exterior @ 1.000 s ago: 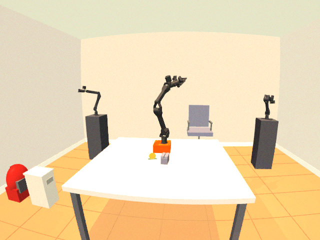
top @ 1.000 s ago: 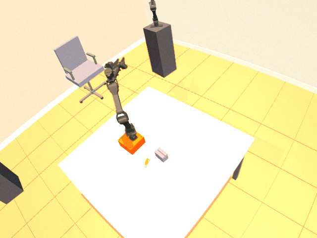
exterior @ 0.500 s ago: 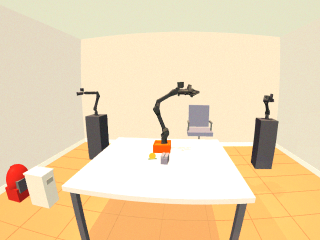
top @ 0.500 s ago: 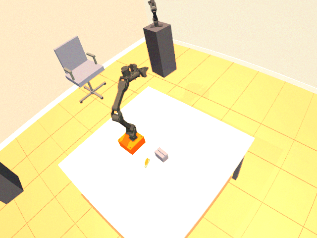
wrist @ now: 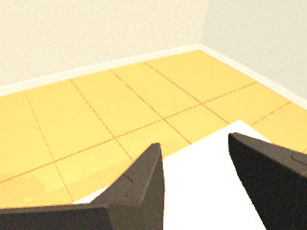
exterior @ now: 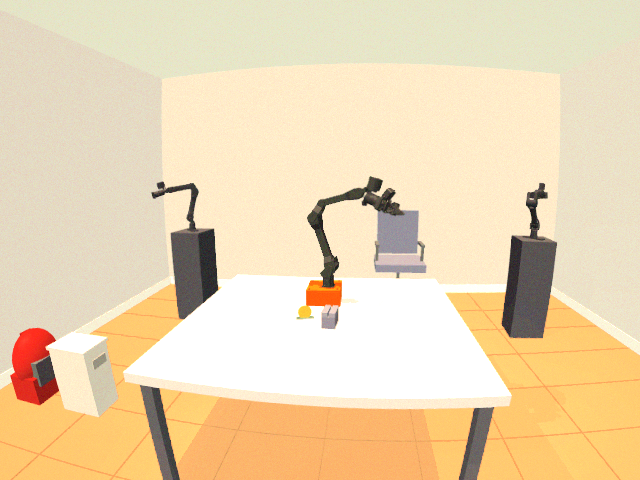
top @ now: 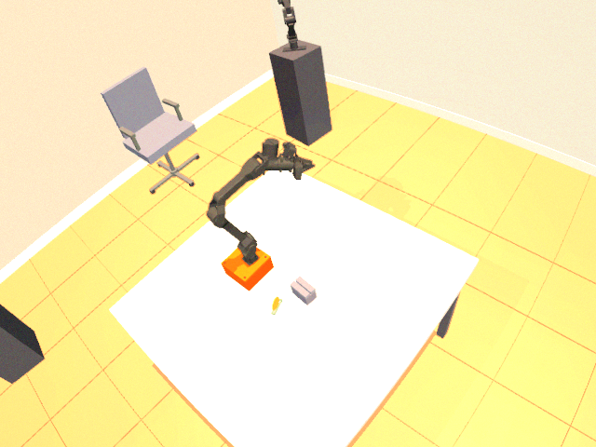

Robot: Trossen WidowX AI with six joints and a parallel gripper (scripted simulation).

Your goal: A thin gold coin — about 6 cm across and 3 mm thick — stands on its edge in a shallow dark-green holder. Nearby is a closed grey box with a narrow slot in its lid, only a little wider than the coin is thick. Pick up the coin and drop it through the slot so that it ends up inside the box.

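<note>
The gold coin is 45 cm below my gripper tip, 43 cm to the right of it and 12 cm ahead of it.
</note>
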